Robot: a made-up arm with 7 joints.
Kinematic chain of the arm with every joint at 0, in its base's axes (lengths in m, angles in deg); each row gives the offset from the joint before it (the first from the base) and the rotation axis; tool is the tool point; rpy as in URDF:
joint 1: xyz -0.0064 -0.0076 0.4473 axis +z
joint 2: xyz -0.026 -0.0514 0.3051 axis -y
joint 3: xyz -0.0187 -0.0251 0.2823 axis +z
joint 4: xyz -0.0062 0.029 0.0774 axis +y
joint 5: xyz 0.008 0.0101 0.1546 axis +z
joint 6: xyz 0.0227 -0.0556 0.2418 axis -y
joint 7: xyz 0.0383 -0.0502 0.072 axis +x
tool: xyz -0.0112 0.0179 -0.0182 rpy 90 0 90
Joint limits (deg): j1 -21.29..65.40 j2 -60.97..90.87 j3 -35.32..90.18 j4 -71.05..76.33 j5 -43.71..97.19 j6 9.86..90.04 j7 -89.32..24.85
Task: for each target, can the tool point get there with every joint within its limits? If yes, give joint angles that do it. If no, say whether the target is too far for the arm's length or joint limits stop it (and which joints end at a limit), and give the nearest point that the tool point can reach.
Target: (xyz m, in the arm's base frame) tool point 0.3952 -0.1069 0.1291
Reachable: no: joint limits stop it (at a limit: joint 2, joint 4, joint 6, joint 7) | nearest point 0.4680 -0.1249 0.5194 | short by 0.397 m
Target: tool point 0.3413 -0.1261 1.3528
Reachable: yes | joints 23.93 0.49 -22.76 62.20 -13.09 76.73 16.09
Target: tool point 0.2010 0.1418 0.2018
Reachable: no: joint limits stop it (at a limit: joint 2, joint 4, joint 6, joint 7) | nearest point 0.3864 0.2754 0.5213 | short by 0.393 m
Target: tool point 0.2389 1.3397 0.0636
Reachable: no: too far | nearest point 0.1998 0.5896 0.6518 | short by 0.954 m
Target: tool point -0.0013 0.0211 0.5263
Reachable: no: joint limits stop it (at a limit: joint 1, joint 2, joint 4, joint 5, joint 6, joint 7) | nearest point 0.1219 0.4322 0.5666 | short by 0.431 m
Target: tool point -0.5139 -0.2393 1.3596
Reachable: yes | joints 22.95 25.55 -14.40 -40.27 56.84 17.87 -45.87
